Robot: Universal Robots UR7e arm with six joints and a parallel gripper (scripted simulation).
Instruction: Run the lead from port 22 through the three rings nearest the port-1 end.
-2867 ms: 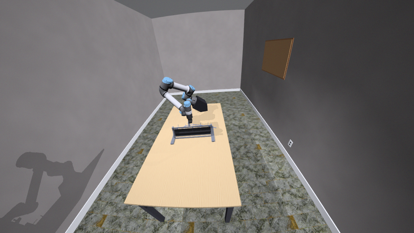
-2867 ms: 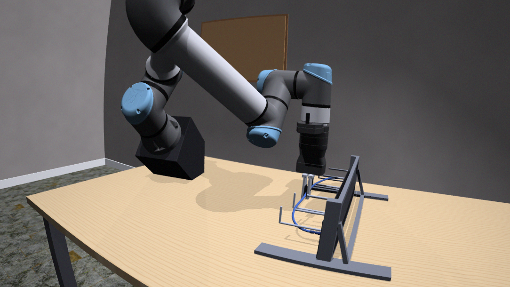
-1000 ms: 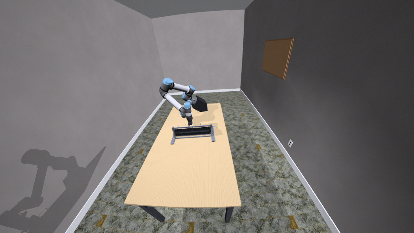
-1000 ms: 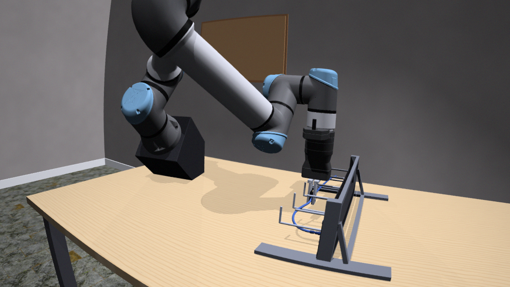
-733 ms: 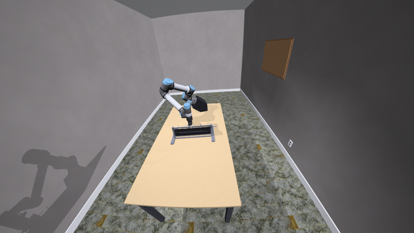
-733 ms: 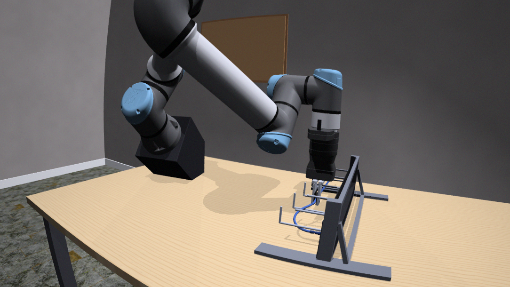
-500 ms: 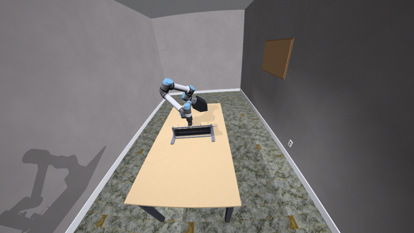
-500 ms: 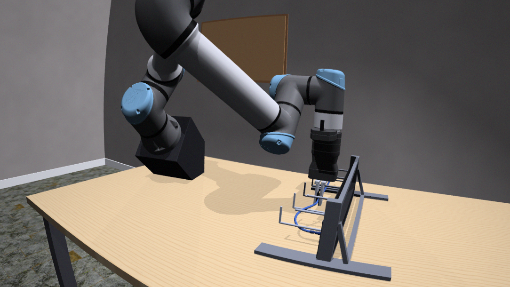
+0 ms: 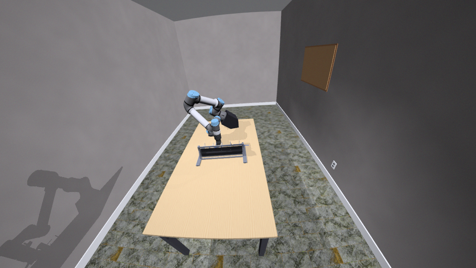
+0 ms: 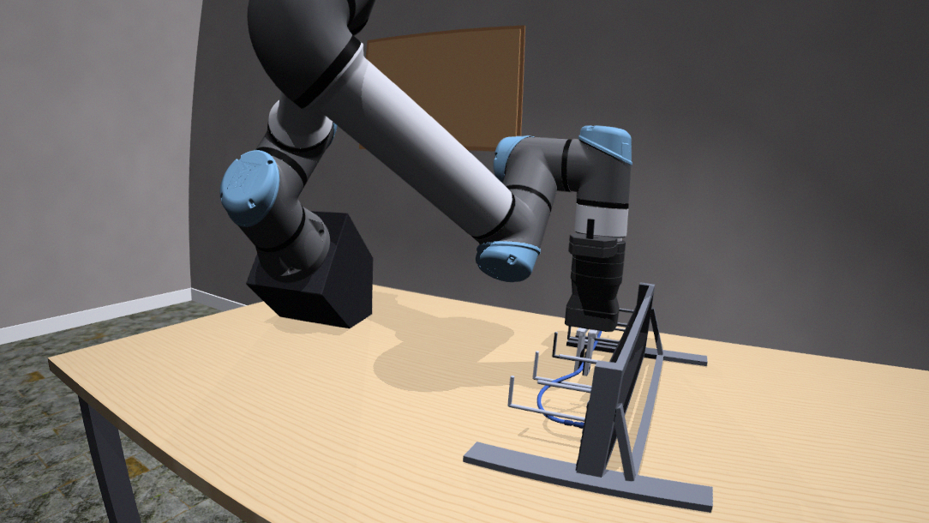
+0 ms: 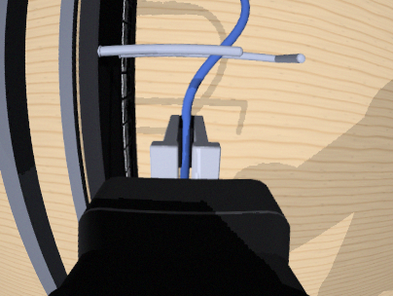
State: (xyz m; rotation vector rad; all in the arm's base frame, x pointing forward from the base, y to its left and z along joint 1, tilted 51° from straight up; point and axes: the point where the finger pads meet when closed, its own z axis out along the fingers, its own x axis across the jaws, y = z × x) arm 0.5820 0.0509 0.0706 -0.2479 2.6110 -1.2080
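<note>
The grey rack lies 60 mm ahead of my hand, 50 mm to the left of it and 10 mm below it.
</note>
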